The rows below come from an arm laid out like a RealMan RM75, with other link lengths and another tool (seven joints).
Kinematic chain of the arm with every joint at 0, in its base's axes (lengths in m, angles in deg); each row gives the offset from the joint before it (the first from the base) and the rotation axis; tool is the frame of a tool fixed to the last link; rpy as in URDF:
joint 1: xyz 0 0 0.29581 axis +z
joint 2: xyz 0 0 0 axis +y
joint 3: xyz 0 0 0.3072 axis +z
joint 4: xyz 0 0 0 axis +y
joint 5: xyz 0 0 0.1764 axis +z
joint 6: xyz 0 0 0 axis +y
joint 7: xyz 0 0 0.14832 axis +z
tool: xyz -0.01 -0.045 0.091 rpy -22.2 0 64.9
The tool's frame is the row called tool.
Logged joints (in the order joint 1, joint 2, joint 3, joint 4, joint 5, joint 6, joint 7), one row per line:
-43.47 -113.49 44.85 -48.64 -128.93 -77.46 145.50
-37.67 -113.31 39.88 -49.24 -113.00 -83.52 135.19
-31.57 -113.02 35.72 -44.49 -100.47 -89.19 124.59
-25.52 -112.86 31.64 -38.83 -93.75 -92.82 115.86
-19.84 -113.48 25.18 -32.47 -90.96 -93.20 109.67
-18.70 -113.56 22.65 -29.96 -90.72 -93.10 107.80
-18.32 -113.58 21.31 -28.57 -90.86 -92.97 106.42
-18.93 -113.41 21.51 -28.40 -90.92 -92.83 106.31
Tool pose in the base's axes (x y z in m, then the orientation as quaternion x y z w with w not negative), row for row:
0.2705 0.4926 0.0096 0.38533 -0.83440 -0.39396 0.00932
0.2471 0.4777 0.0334 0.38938 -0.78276 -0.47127 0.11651
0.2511 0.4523 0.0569 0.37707 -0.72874 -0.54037 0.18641
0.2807 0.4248 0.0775 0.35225 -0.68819 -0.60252 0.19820
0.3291 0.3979 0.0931 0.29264 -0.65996 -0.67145 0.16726
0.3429 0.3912 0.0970 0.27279 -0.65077 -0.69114 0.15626
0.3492 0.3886 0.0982 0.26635 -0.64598 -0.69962 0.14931
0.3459 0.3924 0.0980 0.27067 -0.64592 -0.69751 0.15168
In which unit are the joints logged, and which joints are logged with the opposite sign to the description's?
The joints are logged in degrees. Opposite sign: joint 1, joint 2, joint 3.
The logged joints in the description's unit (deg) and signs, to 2 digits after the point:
43.47 113.49 -44.85 -48.64 -128.93 -77.46 145.50
37.67 113.31 -39.88 -49.24 -113.00 -83.52 135.19
31.57 113.02 -35.72 -44.49 -100.47 -89.19 124.59
25.52 112.86 -31.64 -38.83 -93.75 -92.82 115.86
19.84 113.48 -25.18 -32.47 -90.96 -93.20 109.67
18.70 113.56 -22.65 -29.96 -90.72 -93.10 107.80
18.32 113.58 -21.31 -28.57 -90.86 -92.97 106.42
18.93 113.41 -21.51 -28.40 -90.92 -92.83 106.31

